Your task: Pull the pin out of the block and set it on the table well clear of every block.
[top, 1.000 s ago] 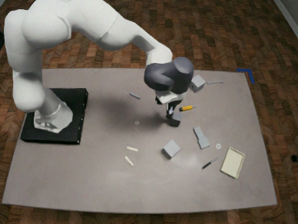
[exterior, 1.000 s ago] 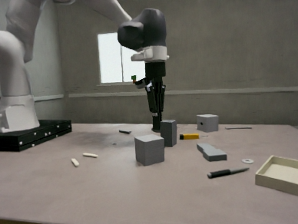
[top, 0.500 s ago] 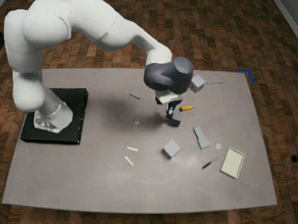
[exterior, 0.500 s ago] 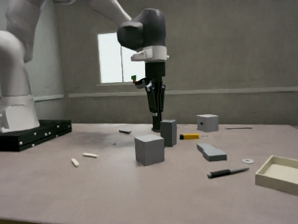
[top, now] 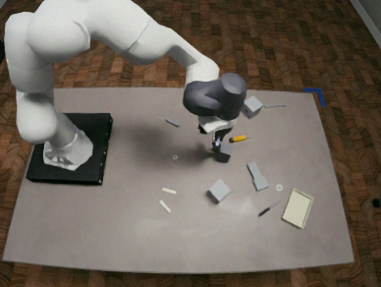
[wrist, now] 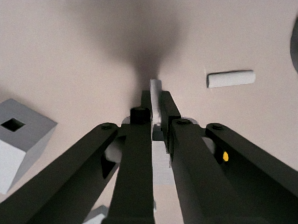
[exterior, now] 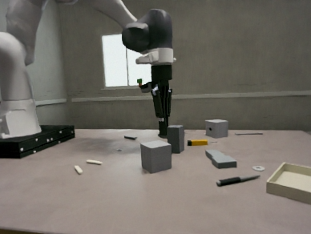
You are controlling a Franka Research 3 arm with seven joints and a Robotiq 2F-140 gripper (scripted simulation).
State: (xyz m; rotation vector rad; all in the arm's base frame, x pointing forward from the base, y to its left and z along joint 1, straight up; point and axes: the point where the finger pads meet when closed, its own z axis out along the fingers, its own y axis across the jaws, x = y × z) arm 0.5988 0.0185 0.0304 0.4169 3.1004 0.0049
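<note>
The dark grey block lies 4 cm ahead of my hand, 1 cm to the right of it and 3 cm below it. From my hand the other things lie so: round dish (1 cm behind, 23 cm to the left, 8 cm below); then cream tray (35 cm ahead, 25 cm to the right, 8 cm below).
</note>
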